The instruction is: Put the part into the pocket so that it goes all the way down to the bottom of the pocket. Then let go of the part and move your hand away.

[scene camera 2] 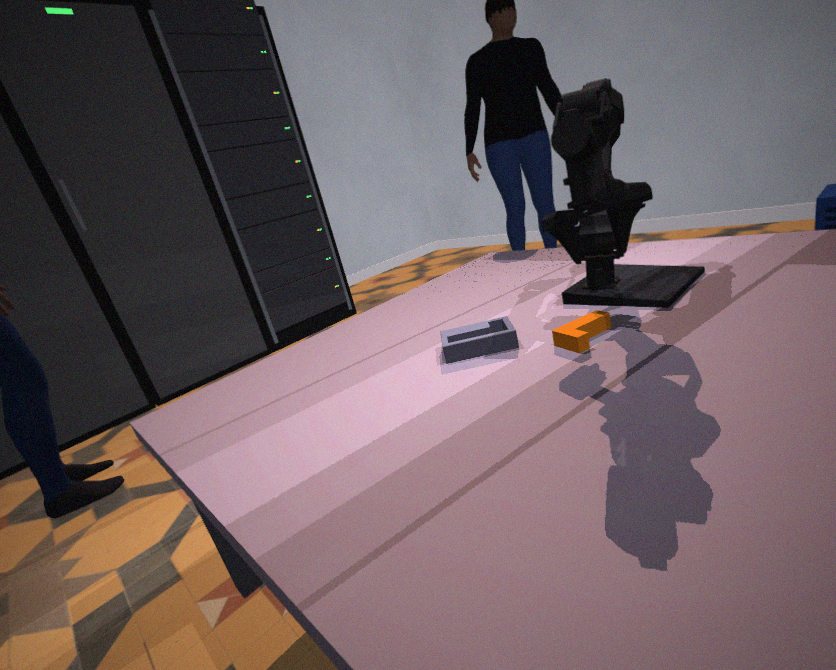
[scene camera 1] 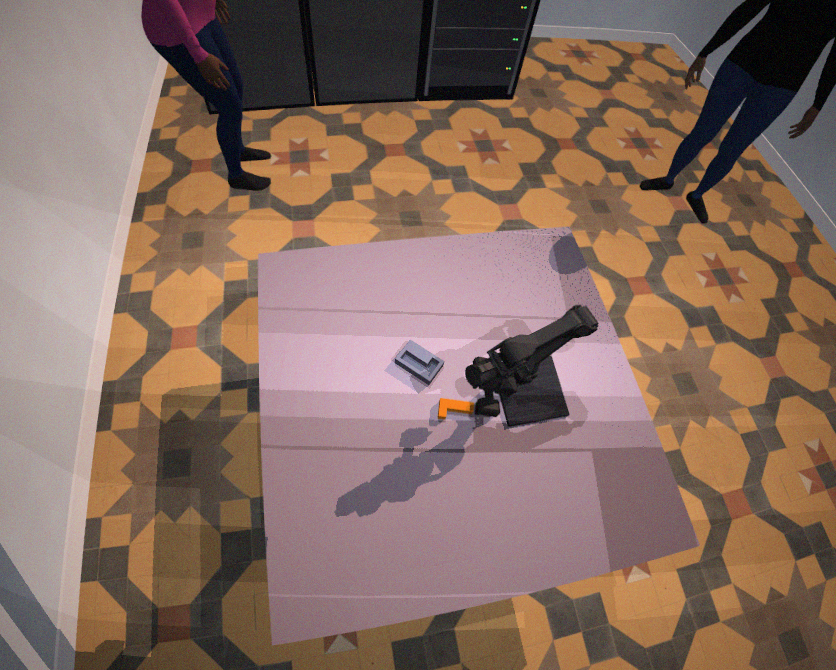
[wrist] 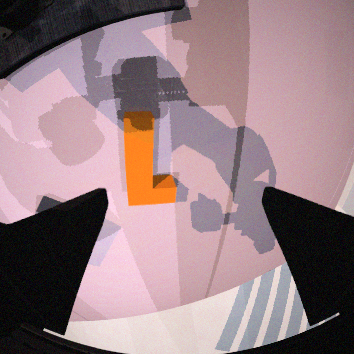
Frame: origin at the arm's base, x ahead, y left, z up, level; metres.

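Where they show: gripper, between the fingertips: (scene camera 2: 599,259) (scene camera 1: 475,401) (wrist: 186,195); arm's base, origin of its link: (scene camera 2: 600,283) (scene camera 1: 516,376) (wrist: 18,0).
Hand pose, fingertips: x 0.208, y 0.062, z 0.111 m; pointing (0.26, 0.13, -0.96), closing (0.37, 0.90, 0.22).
Note:
Each offset is from my fingertips to the top centre of the thing. Level surfaces: height alone.
The orange L-shaped part @(dx +0.033, dy -0.023, dz -0.105 m) (scene camera 1: 453,405) (scene camera 2: 577,335) (wrist: 140,165) lies flat on the table. In the wrist view its long leg runs up and down, and its short leg points right at the lower end. A blue-grey block with an L-shaped pocket @(dx +0.084, dy -0.221, dz -0.098 m) (scene camera 1: 413,373) (scene camera 2: 481,348) stands apart from it; a dark corner of the block (wrist: 47,203) shows behind the left finger in the wrist view. The pocket is empty. My gripper (scene camera 1: 481,392) (scene camera 2: 600,259) (wrist: 186,195) is open and empty, above the table near the part's far end. In the wrist view the part lies left of centre between the fingers.
The arm's black base plate (scene camera 1: 540,408) (scene camera 2: 669,282) is close to the part. The pink table top @(dz -0.135 m) (scene camera 1: 390,558) (scene camera 2: 488,558) carries shadows of the arm. Two people and dark server cabinets (scene camera 1: 366,48) (scene camera 2: 90,174) stand beyond the table.

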